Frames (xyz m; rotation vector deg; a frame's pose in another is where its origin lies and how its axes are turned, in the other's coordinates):
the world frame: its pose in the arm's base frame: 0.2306 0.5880 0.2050 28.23 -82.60 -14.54
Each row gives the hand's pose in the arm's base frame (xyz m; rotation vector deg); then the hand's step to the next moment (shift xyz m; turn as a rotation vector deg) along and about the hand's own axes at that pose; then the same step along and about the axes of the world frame.
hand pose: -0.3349 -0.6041 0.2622 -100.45 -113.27 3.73
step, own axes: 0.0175 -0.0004 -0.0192 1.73 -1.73 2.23
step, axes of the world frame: 0.0158 0.0195 -0.0068 -1.90 1.67 2.13
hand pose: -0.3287 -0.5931 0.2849 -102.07 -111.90 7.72
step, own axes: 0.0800 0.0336 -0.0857 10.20 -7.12 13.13
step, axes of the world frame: 0.0555 0.0842 -0.0685 -12.10 9.33 9.67
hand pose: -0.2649 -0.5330 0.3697 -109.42 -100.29 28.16
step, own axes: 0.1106 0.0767 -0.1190 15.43 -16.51 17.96
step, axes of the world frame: 0.0284 0.0902 -0.1528 -14.47 16.90 18.39
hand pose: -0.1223 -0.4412 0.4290 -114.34 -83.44 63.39
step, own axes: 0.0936 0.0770 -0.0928 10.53 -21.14 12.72
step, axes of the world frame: -0.0453 0.0284 -0.1430 -6.10 18.57 18.37
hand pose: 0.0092 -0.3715 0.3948 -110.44 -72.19 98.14
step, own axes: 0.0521 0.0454 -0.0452 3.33 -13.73 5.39
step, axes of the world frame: -0.0533 -0.0089 -0.0624 -0.12 11.72 9.55
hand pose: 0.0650 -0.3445 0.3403 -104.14 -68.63 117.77
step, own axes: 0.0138 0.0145 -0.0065 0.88 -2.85 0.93
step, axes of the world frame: -0.0168 -0.0090 -0.0089 -0.22 2.53 1.82
